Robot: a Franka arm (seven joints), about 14 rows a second.
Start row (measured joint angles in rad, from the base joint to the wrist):
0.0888 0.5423 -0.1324 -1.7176 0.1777 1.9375 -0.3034
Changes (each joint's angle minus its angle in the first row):
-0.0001 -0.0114 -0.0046 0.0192 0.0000 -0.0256 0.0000
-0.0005 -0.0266 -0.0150 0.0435 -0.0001 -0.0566 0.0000
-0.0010 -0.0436 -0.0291 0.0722 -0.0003 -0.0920 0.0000
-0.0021 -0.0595 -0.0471 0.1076 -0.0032 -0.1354 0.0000
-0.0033 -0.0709 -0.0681 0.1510 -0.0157 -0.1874 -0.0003
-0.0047 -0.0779 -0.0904 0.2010 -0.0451 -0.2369 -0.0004
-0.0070 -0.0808 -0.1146 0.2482 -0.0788 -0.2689 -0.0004
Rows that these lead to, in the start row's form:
0.0887 0.5309 -0.1370 -1.6984 0.1777 1.9119 -0.3034
0.0883 0.5157 -0.1474 -1.6741 0.1776 1.8809 -0.3034
0.0878 0.4987 -0.1615 -1.6454 0.1774 1.8455 -0.3034
0.0867 0.4828 -0.1795 -1.6100 0.1745 1.8021 -0.3034
0.0855 0.4714 -0.2005 -1.5666 0.1620 1.7501 -0.3037
0.0841 0.4644 -0.2228 -1.5166 0.1326 1.7006 -0.3038
0.0818 0.4615 -0.2470 -1.4694 0.0989 1.6686 -0.3038

